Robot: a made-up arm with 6 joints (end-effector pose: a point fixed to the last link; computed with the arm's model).
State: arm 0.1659 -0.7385 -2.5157 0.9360 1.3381 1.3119
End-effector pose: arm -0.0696 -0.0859 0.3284 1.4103 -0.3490 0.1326
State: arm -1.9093 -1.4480 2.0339 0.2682 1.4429 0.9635
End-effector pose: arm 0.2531 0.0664 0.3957 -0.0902 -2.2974 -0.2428
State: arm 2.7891 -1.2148 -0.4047 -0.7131 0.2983 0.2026
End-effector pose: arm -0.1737 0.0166 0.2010 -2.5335 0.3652 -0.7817
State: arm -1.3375 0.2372 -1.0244 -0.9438 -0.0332 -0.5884
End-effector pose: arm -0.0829 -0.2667 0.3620 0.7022 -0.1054 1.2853
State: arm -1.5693 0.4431 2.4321 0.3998 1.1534 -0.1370
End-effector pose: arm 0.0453 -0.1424 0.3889 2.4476 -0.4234 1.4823
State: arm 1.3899 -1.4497 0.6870 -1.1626 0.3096 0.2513
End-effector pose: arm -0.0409 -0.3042 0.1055 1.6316 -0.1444 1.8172
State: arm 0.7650 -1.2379 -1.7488 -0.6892 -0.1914 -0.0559
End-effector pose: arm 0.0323 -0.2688 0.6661 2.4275 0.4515 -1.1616
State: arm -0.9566 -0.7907 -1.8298 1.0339 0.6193 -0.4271
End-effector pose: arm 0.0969 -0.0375 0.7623 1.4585 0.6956 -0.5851
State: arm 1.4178 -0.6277 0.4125 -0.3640 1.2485 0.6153
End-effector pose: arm 0.0756 -0.1030 0.0851 0.7384 -0.9536 1.5346
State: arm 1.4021 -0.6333 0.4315 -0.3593 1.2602 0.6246
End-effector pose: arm 0.0814 -0.1114 0.0870 0.7063 -0.9430 1.5606
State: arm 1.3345 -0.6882 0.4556 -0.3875 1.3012 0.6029
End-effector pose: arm 0.0957 -0.1337 0.0900 0.6948 -0.9110 1.6764
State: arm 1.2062 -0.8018 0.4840 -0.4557 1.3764 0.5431
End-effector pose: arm 0.1181 -0.1675 0.0984 0.7271 -0.8346 1.8908
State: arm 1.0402 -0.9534 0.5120 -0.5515 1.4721 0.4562
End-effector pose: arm 0.1404 -0.2005 0.1144 0.8223 -0.6993 2.1439
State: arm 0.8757 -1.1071 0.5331 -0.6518 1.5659 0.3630
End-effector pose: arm 0.1534 -0.2230 0.1334 0.9696 -0.5324 2.3524
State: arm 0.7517 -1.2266 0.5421 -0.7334 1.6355 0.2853
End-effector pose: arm 0.1554 -0.2346 0.1483 1.1184 -0.3943 2.4706
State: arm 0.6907 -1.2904 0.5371 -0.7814 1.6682 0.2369
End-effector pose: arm 0.1518 -0.2390 0.1552 1.2147 -0.3268 2.5097
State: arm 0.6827 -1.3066 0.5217 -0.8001 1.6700 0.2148
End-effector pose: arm 0.1469 -0.2394 0.1546 1.2532 -0.3216 2.5048
